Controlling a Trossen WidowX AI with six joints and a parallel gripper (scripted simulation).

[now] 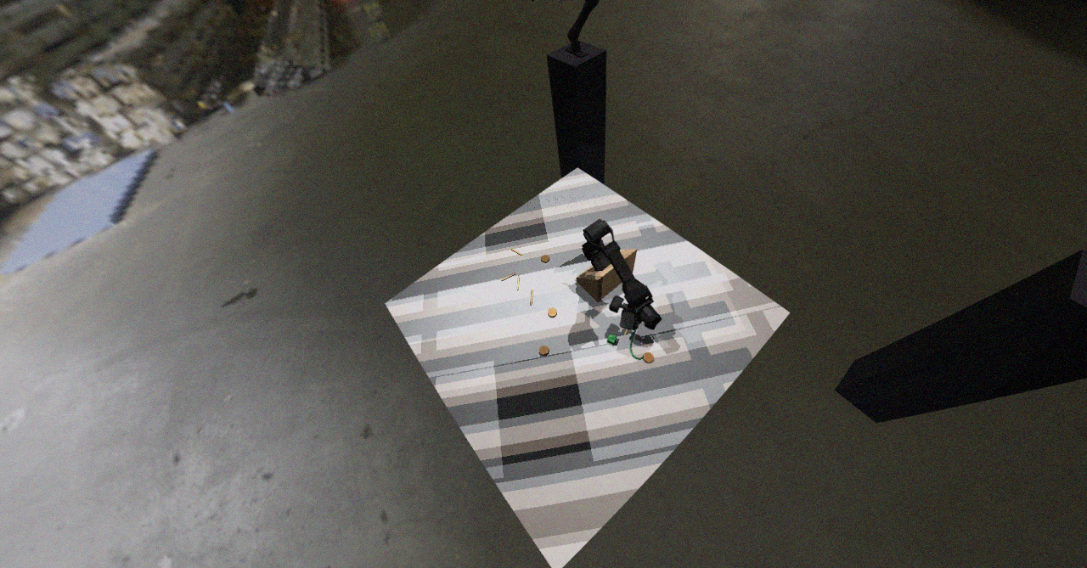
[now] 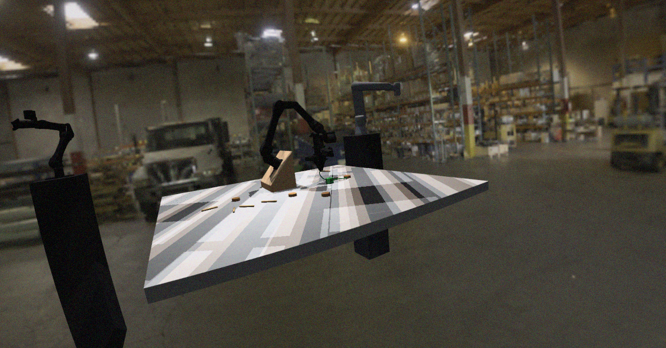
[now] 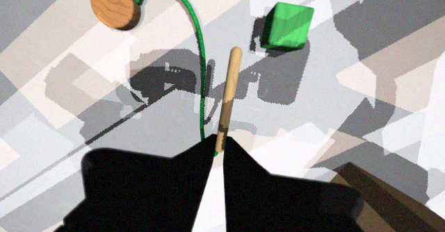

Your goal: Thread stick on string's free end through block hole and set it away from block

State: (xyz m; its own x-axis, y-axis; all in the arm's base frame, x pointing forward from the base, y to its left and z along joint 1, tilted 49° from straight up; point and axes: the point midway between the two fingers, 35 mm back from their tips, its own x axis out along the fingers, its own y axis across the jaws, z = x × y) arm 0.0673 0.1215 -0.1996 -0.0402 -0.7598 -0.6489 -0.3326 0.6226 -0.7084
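Now: gripper tip 10 cm short of the green cube, 4 cm above it and 1 cm to the left of it. Also, from my gripper tip: thin wooden stick: 1 cm to the left, 1 cm ahead; then round wooden button: 14 cm to the left, 5 cm below, 5 cm ahead.
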